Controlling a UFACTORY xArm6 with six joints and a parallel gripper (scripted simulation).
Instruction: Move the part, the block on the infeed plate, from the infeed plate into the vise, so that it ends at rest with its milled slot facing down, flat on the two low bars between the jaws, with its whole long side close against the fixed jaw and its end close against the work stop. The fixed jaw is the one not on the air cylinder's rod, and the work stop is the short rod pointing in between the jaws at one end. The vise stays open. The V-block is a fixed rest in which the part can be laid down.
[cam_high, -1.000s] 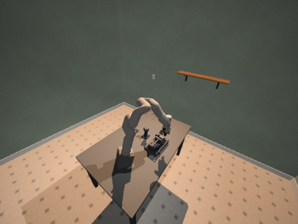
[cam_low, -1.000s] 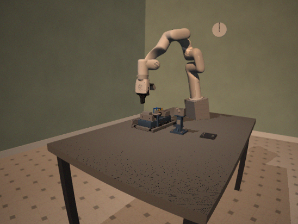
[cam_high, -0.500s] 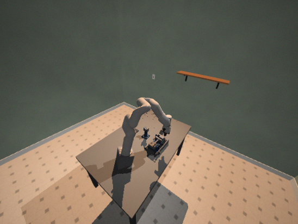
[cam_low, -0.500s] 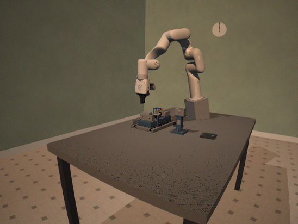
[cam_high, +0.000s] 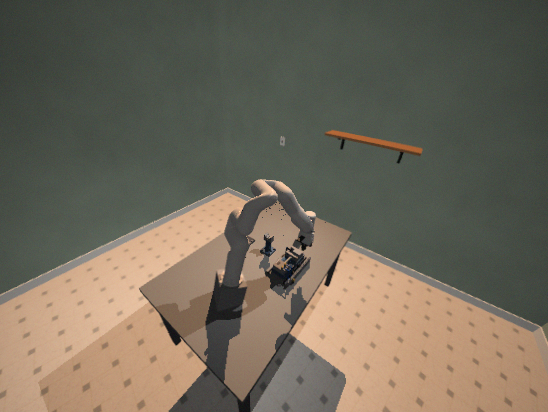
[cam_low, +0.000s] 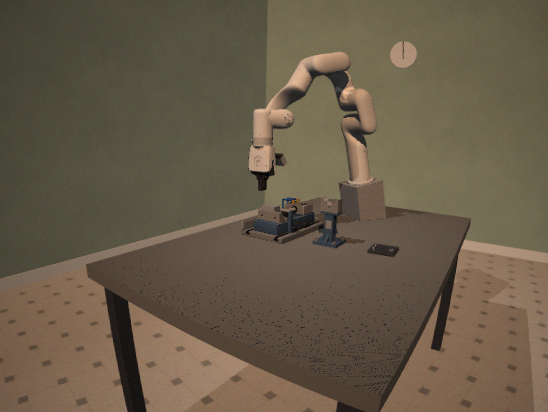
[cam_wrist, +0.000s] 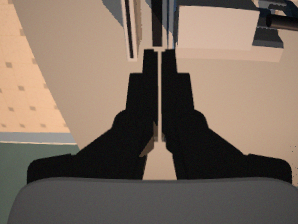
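My hand is 1 cm short of the part, 4 cm to the right of it and 9 cm above it. From my hand the other things lie so: air cylinder rod (7 cm behind, 8 cm to the left, 11 cm below); work stop (2 cm ahead, 11 cm to the left, 9 cm below); vise base rail (7 cm behind, 2 cm to the right, 15 cm below).
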